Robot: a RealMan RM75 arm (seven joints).
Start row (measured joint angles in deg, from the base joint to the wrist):
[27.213, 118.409, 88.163, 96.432, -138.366, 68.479, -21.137]
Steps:
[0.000, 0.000, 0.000, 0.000, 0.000, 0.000, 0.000]
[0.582, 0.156, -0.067, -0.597, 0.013, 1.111, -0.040]
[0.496, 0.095, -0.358, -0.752, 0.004, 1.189, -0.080]
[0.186, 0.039, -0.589, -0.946, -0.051, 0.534, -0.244]
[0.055, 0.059, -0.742, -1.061, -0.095, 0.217, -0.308]
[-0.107, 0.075, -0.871, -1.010, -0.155, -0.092, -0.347]
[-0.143, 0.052, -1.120, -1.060, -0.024, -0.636, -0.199]
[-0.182, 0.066, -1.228, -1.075, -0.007, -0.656, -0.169]
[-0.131, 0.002, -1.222, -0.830, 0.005, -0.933, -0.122]
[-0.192, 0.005, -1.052, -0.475, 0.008, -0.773, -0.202]
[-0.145, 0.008, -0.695, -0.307, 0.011, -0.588, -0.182]
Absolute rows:
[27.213, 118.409, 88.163, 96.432, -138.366, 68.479, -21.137]
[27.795, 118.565, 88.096, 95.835, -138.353, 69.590, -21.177]
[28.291, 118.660, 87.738, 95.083, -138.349, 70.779, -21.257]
[28.477, 118.699, 87.149, 94.137, -138.400, 71.313, -21.501]
[28.532, 118.758, 86.407, 93.076, -138.495, 71.530, -21.809]
[28.425, 118.833, 85.536, 92.066, -138.650, 71.438, -22.156]
[28.282, 118.885, 84.416, 91.006, -138.674, 70.802, -22.355]
[28.100, 118.951, 83.188, 89.931, -138.681, 70.146, -22.524]
[27.969, 118.953, 81.966, 89.101, -138.676, 69.213, -22.646]
[27.777, 118.958, 80.914, 88.626, -138.668, 68.440, -22.848]
[27.632, 118.966, 80.219, 88.319, -138.657, 67.852, -23.030]

